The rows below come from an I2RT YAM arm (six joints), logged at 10 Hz.
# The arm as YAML. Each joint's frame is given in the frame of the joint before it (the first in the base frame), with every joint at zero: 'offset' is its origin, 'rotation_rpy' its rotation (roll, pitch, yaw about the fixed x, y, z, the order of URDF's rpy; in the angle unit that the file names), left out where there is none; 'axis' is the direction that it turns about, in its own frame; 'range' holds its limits. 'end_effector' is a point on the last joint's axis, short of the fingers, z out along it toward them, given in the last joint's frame.
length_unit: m
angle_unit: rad
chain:
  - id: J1
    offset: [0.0, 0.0, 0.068]
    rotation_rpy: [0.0, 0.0, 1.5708]
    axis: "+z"
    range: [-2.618, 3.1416]
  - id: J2
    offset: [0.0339, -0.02, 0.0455]
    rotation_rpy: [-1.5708, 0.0, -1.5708]
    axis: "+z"
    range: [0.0, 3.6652]
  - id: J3
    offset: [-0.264, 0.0, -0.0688]
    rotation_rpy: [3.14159, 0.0, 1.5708]
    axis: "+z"
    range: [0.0, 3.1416]
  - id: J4
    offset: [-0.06, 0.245, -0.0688]
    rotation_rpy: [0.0, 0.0, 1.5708]
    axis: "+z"
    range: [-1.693, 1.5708]
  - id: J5
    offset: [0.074, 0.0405, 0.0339]
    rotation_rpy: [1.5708, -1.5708, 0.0]
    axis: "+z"
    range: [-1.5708, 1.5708]
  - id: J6
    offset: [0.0, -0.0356, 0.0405]
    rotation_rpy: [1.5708, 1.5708, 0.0]
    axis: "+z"
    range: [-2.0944, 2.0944]
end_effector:
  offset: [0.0, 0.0, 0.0]
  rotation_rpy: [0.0, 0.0, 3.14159]
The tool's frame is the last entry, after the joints.
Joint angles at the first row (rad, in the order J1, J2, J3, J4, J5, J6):
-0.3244, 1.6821, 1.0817, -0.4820, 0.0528, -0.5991
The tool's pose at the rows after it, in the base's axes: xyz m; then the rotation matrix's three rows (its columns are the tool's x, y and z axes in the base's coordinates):
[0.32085 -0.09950 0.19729], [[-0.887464 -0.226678 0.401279], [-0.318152 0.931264 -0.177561], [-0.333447 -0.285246 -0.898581]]
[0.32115 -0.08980 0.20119], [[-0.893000 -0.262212 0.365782], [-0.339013 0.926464 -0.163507], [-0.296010 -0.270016 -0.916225]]
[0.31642 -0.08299 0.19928], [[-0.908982 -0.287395 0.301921], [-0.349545 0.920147 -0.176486], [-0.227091 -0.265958 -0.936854]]
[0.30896 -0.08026 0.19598], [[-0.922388 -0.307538 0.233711], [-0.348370 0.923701 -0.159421], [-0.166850 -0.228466 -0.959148]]
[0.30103 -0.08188 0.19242], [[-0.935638 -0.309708 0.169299], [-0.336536 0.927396 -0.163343], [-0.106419 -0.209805 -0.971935]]
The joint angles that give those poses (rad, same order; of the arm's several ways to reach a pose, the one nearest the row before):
-0.2951, 1.6806, 1.1175, -0.5564, 0.0532, -0.5983
-0.2661, 1.6806, 1.1420, -0.6243, 0.0616, -0.5980
-0.2459, 1.6806, 1.1442, -0.6903, 0.0978, -0.5980
-0.2432, 1.6810, 1.1412, -0.7612, 0.0986, -0.5980
-0.2524, 1.6810, 1.1328, -0.8150, 0.1162, -0.5983

